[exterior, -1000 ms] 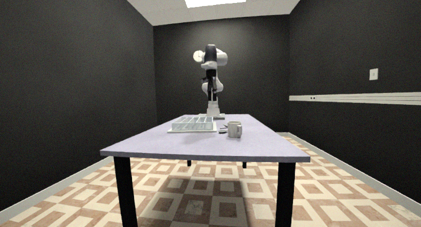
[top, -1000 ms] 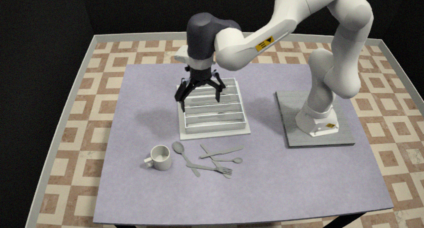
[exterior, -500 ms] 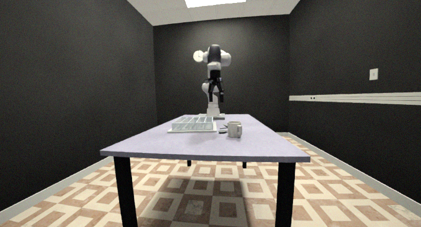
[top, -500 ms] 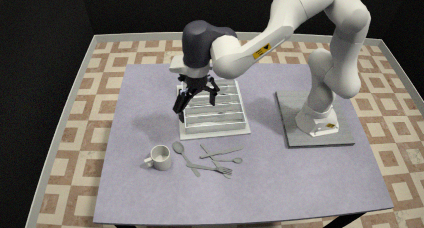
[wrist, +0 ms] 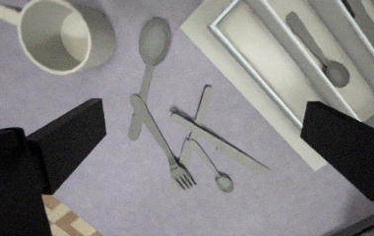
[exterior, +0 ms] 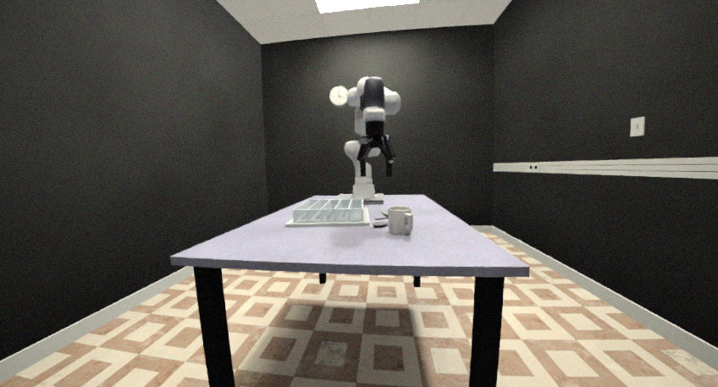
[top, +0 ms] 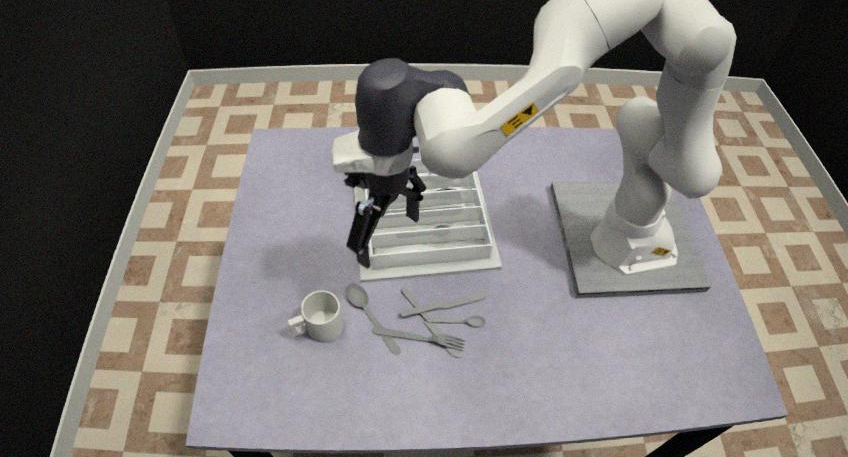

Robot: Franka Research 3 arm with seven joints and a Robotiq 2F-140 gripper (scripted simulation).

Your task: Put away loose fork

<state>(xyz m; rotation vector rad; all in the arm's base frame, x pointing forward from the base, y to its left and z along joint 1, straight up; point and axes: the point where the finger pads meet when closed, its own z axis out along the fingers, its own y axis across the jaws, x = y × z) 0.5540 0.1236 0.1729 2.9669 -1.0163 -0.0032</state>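
The knife lies 190 mm below my hand, 100 mm behind it and 40 mm to the left of it. Also, from my hand: white mug: 160 mm below, 140 mm ahead, 90 mm to the left; then spoon: 180 mm below, 160 mm to the right, 100 mm behind.
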